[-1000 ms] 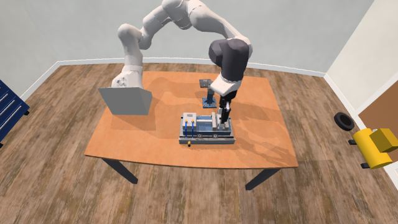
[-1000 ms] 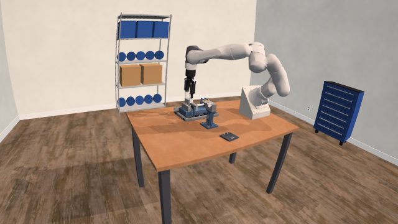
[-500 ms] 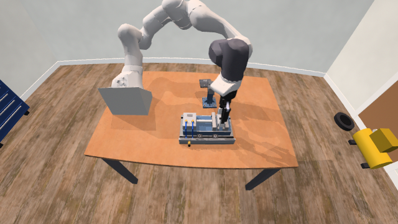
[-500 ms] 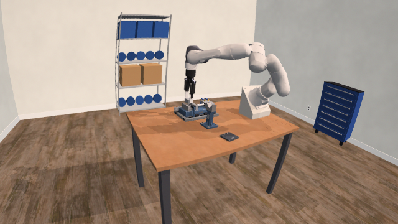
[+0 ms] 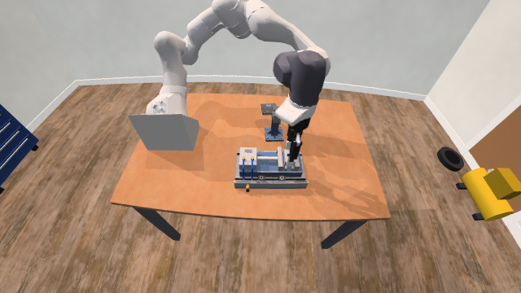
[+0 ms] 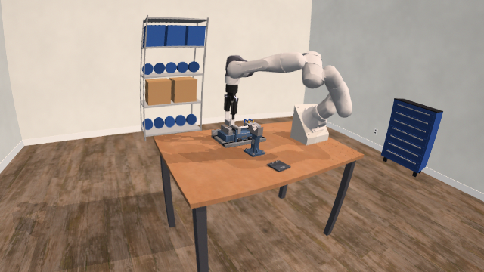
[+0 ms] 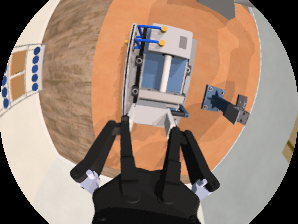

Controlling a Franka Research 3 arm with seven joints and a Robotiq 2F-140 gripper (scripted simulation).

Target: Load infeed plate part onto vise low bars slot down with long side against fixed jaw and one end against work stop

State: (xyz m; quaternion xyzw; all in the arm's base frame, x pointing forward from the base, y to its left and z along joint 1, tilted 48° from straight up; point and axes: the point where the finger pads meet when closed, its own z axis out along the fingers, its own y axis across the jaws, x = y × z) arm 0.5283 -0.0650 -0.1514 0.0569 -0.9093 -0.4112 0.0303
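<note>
Right now my hand is 30 mm above the part. From my hand the other things lie so: fixed jaw (30 mm ahead, 20 mm to the left, 60 mm below); air cylinder (160 mm behind, 10 mm to the left, 60 mm below); vise (70 mm behind, 20 mm to the left, 100 mm below).
</note>
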